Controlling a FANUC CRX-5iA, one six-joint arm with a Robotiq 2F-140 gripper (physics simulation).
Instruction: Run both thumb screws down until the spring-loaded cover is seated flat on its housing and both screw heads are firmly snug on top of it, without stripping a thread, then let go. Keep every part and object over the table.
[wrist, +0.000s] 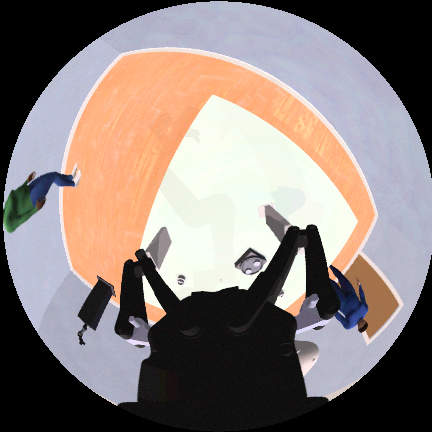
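The housing is a small dark diamond-shaped block on the pale table top, right of centre and low in the wrist view. A round grey cover lies over it, with two light round spots that look like the thumb screw heads, one head at the upper right and the other head at the lower left. How far the screws are in and whether the cover is flat cannot be told. My gripper is wide open and empty, above the table. The housing shows between its finger linkages, nearer the right one, apart from the fingertips.
A small ribbed grey object stands on the pale table top to the left of the housing. Another small object is partly hidden by the right finger linkage. Two human figures and a dark box-like object are beyond the table.
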